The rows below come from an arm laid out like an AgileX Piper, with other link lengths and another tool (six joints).
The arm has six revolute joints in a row. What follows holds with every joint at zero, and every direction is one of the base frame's.
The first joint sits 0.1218 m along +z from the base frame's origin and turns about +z.
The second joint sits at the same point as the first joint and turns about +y.
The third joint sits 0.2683 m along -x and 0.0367 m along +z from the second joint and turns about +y.
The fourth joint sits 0.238 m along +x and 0.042 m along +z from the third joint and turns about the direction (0.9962, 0, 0.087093).
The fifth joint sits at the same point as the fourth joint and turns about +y.
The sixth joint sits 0.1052 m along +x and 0.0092 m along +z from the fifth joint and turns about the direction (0.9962, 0, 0.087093).
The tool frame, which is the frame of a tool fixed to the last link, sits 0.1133 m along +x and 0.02 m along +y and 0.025 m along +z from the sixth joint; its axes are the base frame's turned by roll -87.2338, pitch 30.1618 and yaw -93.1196 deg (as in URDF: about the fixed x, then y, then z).
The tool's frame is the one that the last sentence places.
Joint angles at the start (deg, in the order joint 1, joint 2, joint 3, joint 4, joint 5, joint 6):
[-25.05 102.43 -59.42 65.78 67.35 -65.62]
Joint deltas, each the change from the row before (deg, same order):
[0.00 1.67 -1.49 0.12 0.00 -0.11]
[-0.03 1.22 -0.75 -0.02 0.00 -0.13]
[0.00 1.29 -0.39 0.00 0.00 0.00]
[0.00 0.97 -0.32 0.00 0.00 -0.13]
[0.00 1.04 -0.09 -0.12 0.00 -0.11]
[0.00 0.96 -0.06 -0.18 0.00 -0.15]
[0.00 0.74 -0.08 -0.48 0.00 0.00]
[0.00 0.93 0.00 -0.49 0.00 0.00]
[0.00 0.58 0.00 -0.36 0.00 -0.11]
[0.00 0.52 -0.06 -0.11 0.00 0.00]
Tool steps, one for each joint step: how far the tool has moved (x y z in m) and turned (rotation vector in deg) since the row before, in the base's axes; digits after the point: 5 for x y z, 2 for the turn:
[0.00627 -0.00277 -0.00320 0.12 0.04 -0.02]
[0.00304 -0.00163 -0.00406 0.13 0.34 0.05]
[0.00175 -0.00082 -0.00585 0.38 0.82 0.00]
[0.00130 -0.00060 -0.00434 0.22 0.49 0.07]
[0.00008 -0.00018 -0.00593 0.28 0.82 0.14]
[-0.00030 -0.00008 -0.00574 0.20 0.76 0.20]
[-0.00102 -0.00015 -0.00517 -0.04 0.75 0.32]
[-0.00148 0.00004 -0.00653 0.07 0.99 0.34]
[-0.00117 0.00006 -0.00418 -0.03 0.55 0.31]
[-0.00023 -0.00004 -0.00301 0.12 0.45 0.08]

